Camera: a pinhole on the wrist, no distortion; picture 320 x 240 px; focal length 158.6 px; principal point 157.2 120.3 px. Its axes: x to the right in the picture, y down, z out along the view. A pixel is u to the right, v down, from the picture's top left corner.
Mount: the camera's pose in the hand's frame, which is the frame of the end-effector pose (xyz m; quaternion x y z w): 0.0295 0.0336 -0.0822 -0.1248 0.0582 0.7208 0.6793
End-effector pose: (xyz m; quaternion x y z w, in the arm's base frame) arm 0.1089 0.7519 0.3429 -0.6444 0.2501 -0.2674 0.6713
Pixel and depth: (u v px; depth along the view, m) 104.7 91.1 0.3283
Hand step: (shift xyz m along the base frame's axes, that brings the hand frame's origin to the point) 0.2272 0.1538 -0.0038
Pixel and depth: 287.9 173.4 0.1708
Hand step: -0.0019 0.0701 -0.2071
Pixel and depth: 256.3 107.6 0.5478
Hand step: 0.2650 0.2752 -0.4893
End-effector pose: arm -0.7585 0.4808 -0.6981 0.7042 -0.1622 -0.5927 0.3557
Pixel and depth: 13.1 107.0 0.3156
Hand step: -0.3052 -0.0042 -0.1517
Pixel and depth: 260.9 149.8 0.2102
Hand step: -0.0442 -0.1515 0.1732
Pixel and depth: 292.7 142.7 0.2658
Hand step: -0.0556 -0.2255 0.2475
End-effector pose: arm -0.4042 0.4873 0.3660 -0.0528 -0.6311 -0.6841 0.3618
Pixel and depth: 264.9 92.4 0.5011
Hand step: 0.1180 0.2950 0.4987
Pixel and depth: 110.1 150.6 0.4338
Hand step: -0.0649 0.3655 0.0346
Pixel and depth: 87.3 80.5 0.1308
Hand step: -0.0538 0.0340 0.0505
